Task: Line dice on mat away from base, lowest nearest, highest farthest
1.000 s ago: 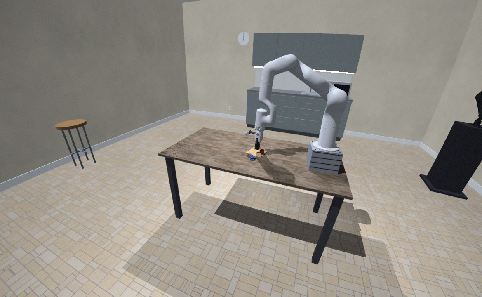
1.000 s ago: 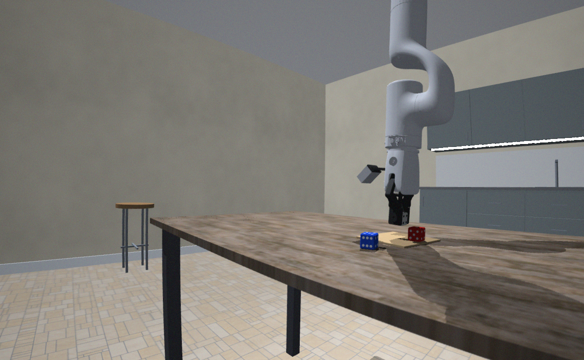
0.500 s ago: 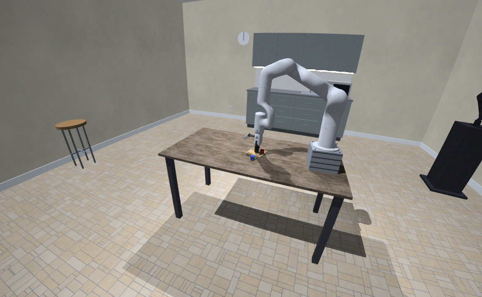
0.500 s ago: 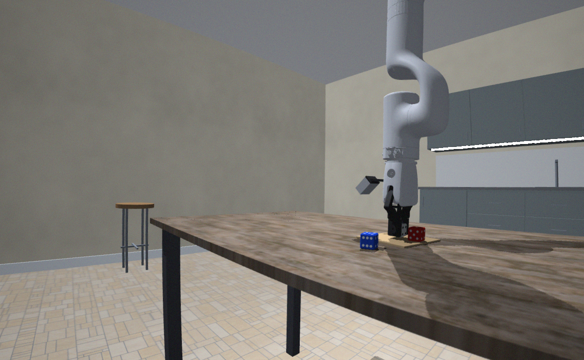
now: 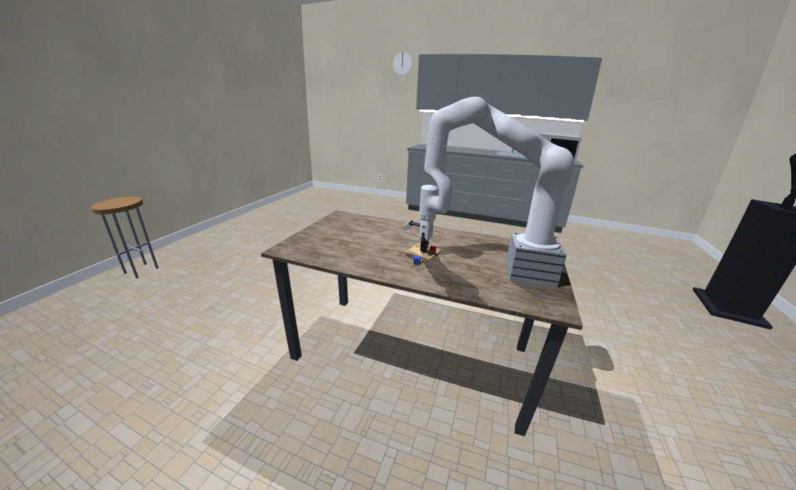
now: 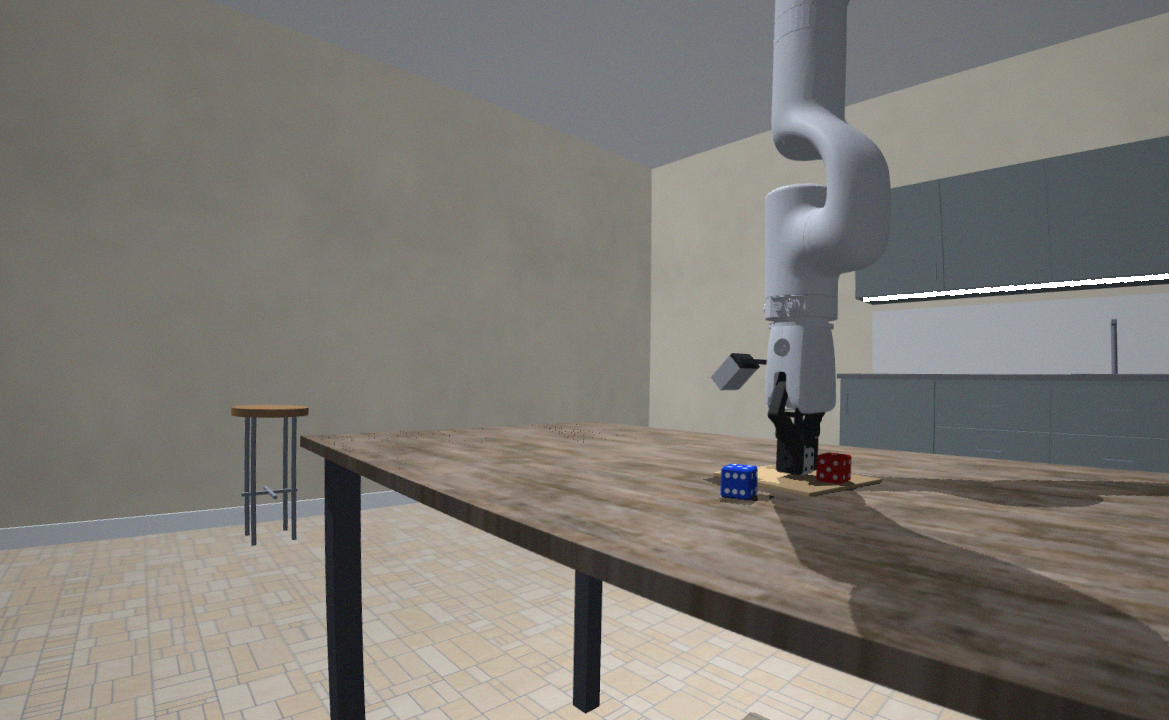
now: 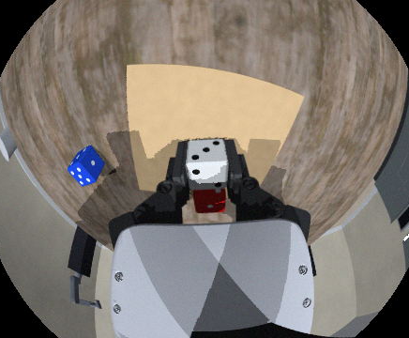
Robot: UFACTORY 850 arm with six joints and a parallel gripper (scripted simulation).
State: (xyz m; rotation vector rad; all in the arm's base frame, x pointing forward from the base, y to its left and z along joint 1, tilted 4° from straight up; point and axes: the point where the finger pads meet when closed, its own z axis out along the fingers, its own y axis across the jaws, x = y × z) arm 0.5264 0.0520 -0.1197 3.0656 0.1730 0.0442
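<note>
My hand is 10 mm above the white die. From my hand the other things lie so: red die: 40 mm behind, 10 mm to the right, 10 mm below; tan mat: 30 mm below; blue die: 130 mm to the left, 20 mm below, 10 mm behind.
</note>
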